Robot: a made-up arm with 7 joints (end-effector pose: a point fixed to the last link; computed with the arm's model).
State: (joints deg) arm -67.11 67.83 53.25 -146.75 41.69 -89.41 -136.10
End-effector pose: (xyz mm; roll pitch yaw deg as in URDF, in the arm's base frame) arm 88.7 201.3 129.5 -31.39 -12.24 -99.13
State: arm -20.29 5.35 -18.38 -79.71 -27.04 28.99 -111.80
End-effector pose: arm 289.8 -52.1 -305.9 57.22 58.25 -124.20
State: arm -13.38 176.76 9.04 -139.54 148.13 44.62 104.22
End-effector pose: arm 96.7 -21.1 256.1 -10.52 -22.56 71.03
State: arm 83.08 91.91 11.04 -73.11 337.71 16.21 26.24
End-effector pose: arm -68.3 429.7 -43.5 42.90 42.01 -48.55
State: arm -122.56 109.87 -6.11 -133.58 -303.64 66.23 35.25
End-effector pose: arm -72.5 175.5 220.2 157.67 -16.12 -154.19
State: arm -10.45 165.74 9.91 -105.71 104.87 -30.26 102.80
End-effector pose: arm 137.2 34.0 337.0 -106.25 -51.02 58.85
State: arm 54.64 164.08 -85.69 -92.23 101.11 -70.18 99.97
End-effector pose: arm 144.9 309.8 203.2 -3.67 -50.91 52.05
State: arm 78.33 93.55 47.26 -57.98 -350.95 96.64 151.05
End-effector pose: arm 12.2 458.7 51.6 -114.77 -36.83 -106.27
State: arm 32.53 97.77 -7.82 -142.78 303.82 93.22 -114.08
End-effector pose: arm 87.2 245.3 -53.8 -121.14 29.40 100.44
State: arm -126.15 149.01 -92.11 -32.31 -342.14 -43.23 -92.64
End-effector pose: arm -174.0 455.1 25.3 153.34 36.01 18.57
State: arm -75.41 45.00 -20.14 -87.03 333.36 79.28 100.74
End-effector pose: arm 389.5 57.8 112.0 -114.19 -32.55 145.38
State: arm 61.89 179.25 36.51 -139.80 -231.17 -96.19 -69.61
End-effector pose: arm 273.7 -6.6 4.9 108.59 -43.90 -154.56
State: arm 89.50 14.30 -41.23 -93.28 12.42 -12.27 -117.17
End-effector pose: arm -328.5 -101.0 -195.6 21.74 -13.77 -99.65
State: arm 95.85 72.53 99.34 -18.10 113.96 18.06 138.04
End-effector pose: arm -241.5 390.6 180.3 -129.35 76.61 152.21
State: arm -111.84 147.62 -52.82 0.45 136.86 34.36 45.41
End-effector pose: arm -271.5 406.3 44.2 -121.24 59.50 154.63
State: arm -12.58 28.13 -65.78 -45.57 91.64 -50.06 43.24
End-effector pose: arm 156.8 98.2 -439.6 -73.57 -22.44 87.78
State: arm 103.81 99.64 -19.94 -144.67 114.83 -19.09 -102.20
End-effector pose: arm -116.9 230.7 -33.1 -16.03 -15.42 -42.66
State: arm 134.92 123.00 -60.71 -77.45 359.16 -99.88 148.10
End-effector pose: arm -114.5 393.2 127.9 80.78 13.07 166.26
